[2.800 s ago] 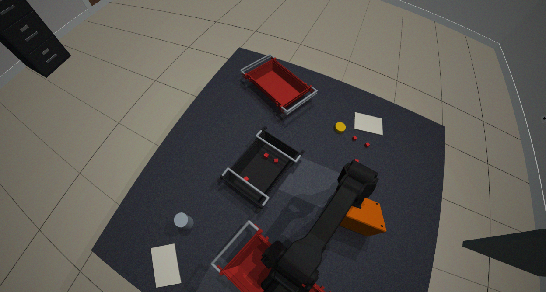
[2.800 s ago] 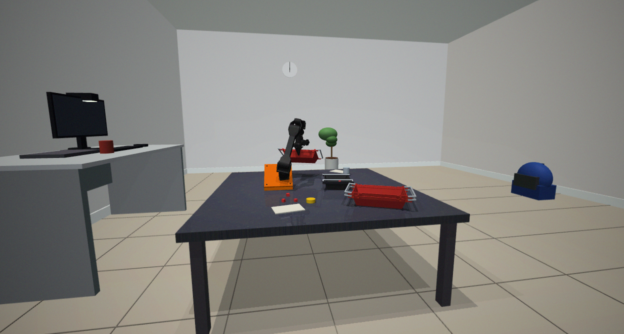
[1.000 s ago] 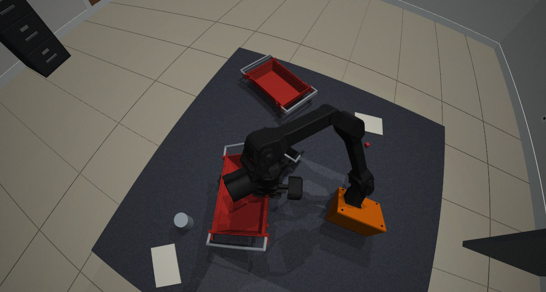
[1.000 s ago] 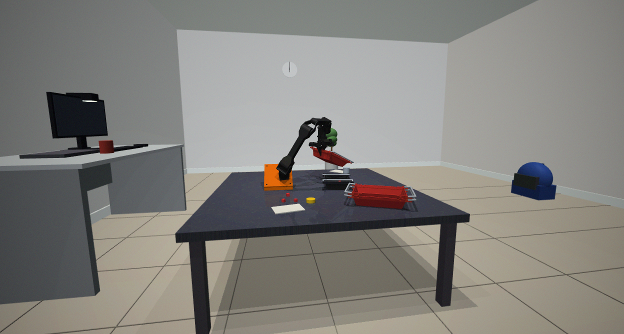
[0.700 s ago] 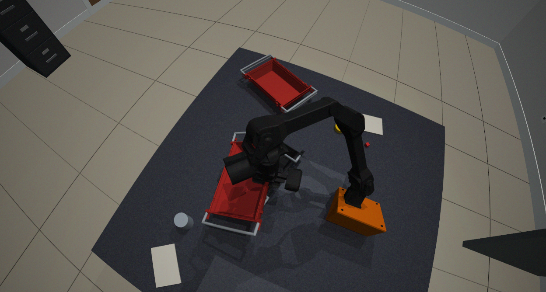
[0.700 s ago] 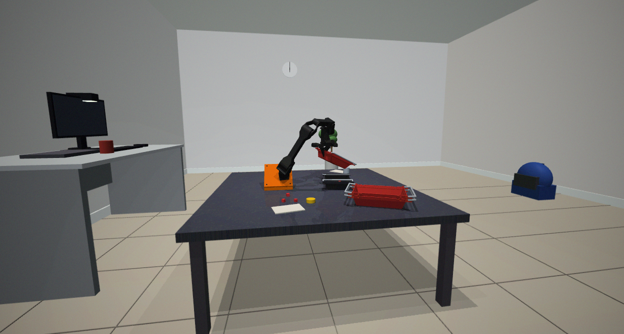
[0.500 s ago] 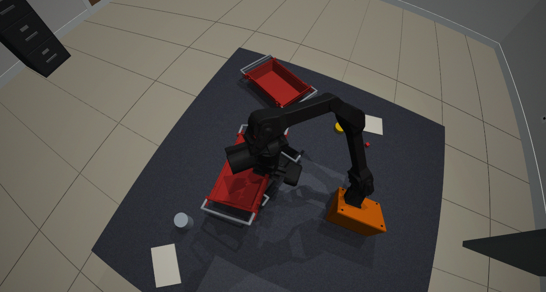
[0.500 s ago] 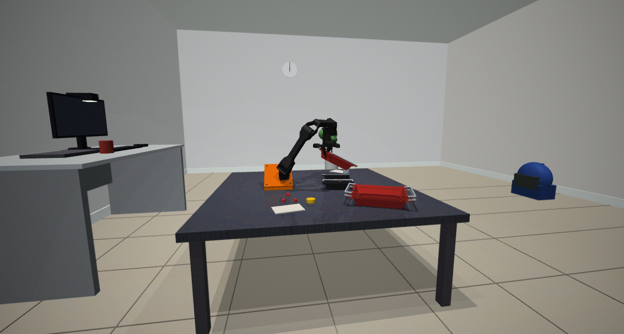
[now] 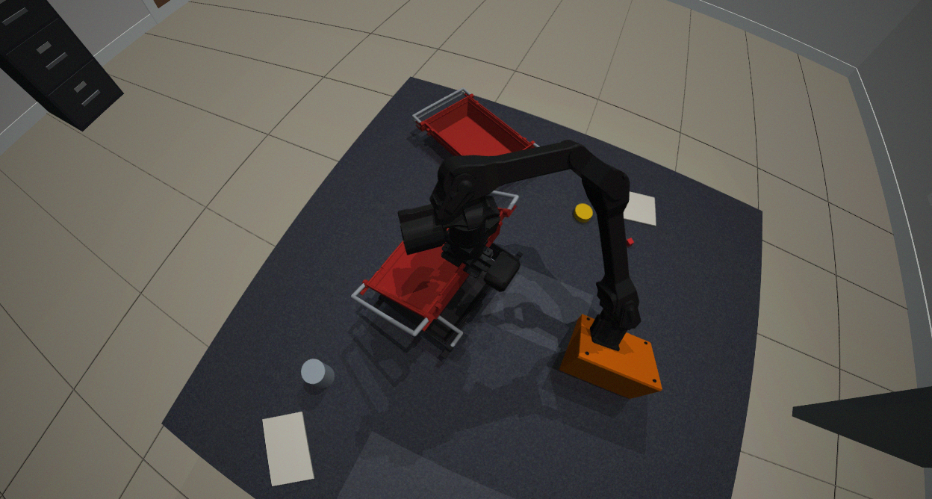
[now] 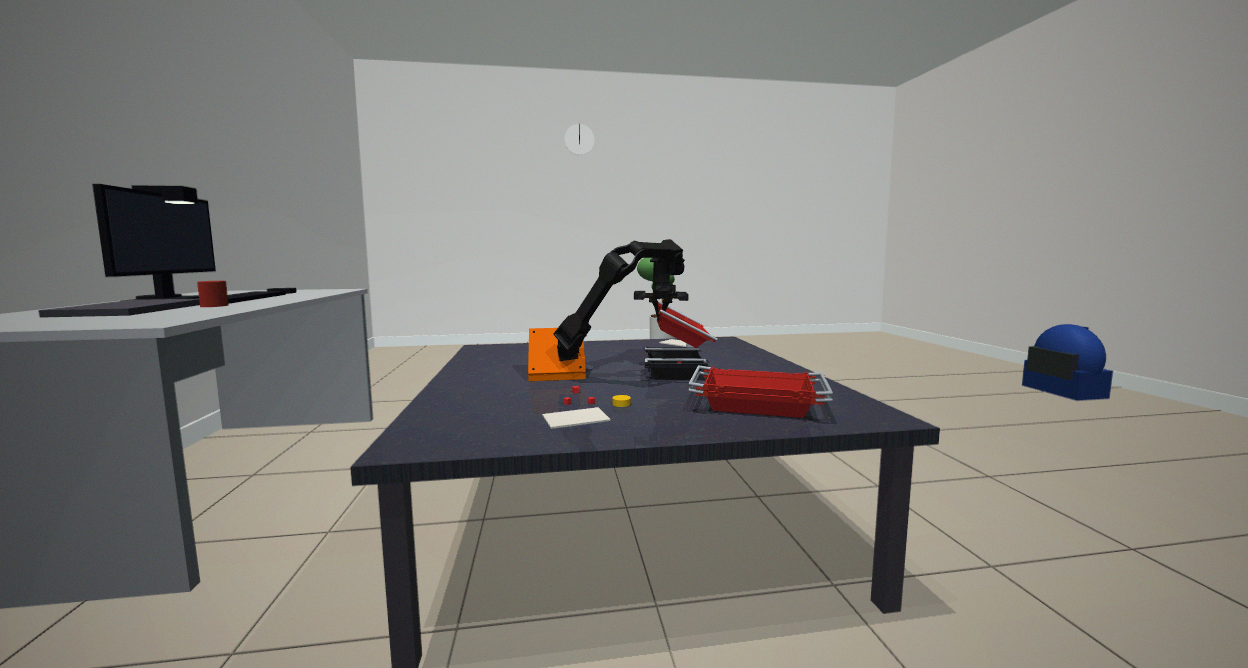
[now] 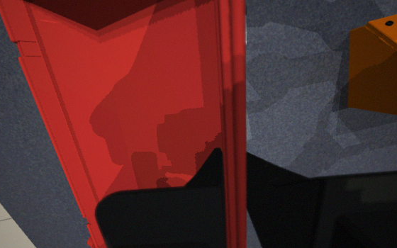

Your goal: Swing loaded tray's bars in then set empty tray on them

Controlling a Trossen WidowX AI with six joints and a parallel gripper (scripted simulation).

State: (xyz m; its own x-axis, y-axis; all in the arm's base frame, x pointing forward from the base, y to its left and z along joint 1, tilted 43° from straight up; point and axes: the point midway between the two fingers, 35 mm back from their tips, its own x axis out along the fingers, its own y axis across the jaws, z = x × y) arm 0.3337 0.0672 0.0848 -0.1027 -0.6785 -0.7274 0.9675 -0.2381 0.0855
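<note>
Right now the red tray is 8 cm ahead of my gripper tip, 2 cm to the right of it and 1 cm below it. From my gripper tip the other things lie so: yellow disc (21 cm behind, 34 cm to the right, 17 cm below); then grey cylinder (24 cm ahead, 30 cm to the left, 15 cm below).
</note>
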